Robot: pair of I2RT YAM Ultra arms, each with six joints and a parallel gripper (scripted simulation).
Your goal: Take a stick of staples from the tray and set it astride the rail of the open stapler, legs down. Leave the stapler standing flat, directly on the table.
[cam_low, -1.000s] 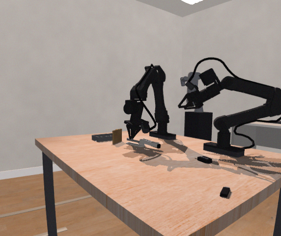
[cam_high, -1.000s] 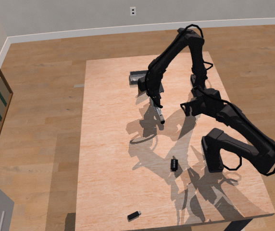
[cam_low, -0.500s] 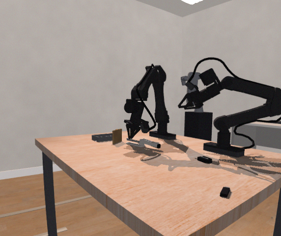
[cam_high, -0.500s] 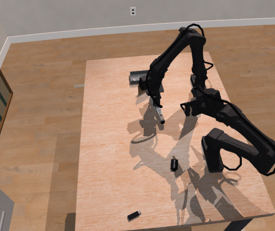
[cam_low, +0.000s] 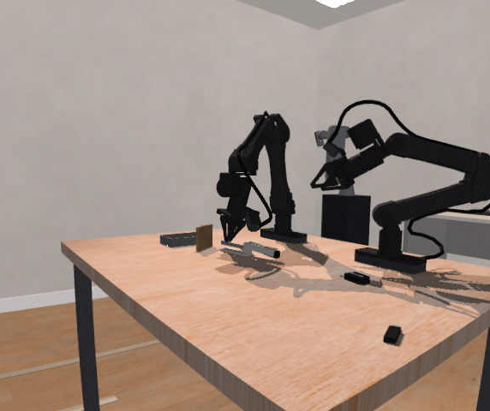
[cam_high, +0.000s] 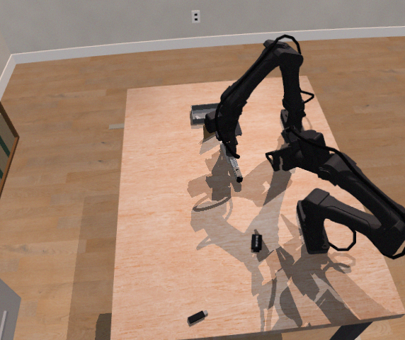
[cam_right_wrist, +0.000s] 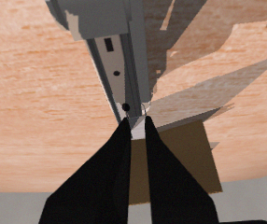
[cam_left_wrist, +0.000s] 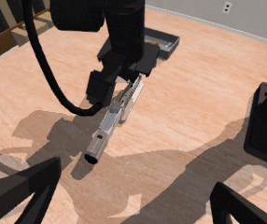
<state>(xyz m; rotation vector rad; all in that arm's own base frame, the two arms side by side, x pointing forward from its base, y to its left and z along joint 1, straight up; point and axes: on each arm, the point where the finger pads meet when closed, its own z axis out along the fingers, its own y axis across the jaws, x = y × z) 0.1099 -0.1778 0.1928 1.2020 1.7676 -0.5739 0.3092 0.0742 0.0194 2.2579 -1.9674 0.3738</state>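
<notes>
Right now the staple stick is 10 mm to the right of my right hand and 10 mm below it. Round my right hand: stapler (30 mm behind, 80 mm to the left, 20 mm below); then brown block (40 mm ahead, 90 mm to the right); then grey tray (70 mm ahead, 200 mm to the right, 30 mm below).
</notes>
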